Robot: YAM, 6 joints.
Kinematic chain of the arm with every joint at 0, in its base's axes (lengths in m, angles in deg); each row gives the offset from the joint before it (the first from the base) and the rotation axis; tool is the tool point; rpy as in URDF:
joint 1: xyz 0 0 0.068 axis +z
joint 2: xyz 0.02 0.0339 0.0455 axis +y
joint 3: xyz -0.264 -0.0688 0 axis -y
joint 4: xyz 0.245 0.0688 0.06 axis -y
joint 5: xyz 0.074 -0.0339 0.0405 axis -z
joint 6: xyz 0.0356 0 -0.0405 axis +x
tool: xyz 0 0 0 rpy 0 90 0
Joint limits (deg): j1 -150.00..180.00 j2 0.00..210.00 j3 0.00..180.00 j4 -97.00..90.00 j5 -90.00..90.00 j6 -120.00..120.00
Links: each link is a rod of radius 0.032 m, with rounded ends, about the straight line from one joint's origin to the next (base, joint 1, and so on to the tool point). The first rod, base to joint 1, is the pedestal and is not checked.
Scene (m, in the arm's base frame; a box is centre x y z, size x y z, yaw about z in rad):
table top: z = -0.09
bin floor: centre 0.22 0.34 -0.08 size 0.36 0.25 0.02 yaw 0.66
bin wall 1: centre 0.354 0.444 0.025 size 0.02 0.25 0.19 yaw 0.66
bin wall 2: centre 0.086 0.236 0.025 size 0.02 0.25 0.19 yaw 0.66
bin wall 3: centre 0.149 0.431 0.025 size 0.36 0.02 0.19 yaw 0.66
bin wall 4: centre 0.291 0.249 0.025 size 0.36 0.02 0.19 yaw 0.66
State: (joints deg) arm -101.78 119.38 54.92 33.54 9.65 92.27
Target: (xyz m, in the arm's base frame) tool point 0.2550 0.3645 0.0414
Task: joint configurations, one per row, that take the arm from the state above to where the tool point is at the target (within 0.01 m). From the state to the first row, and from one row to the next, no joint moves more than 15 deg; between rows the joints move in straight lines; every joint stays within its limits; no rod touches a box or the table.
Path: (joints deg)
1: -87.55 118.59 56.18 33.90 8.52 92.27
2: -73.31 117.79 57.44 34.26 7.38 92.27
3: -59.08 117.00 58.70 34.62 6.25 92.27
4: -44.84 116.20 59.97 34.98 5.11 92.27
5: -30.61 115.41 61.23 35.34 3.98 92.27
6: -16.37 114.61 62.49 35.70 2.84 92.27
7: -2.14 113.82 63.75 36.06 1.71 92.27
8: 12.09 113.02 65.01 36.43 0.58 92.27
9: 26.33 112.23 66.27 36.79 -0.56 92.27
10: 40.56 111.43 67.53 37.15 -1.69 92.27
11: 54.80 110.64 68.80 37.51 -2.83 92.27
12: 54.80 122.25 67.69 35.93 -2.77 92.27
13: 54.81 133.87 66.58 34.36 -2.71 92.27

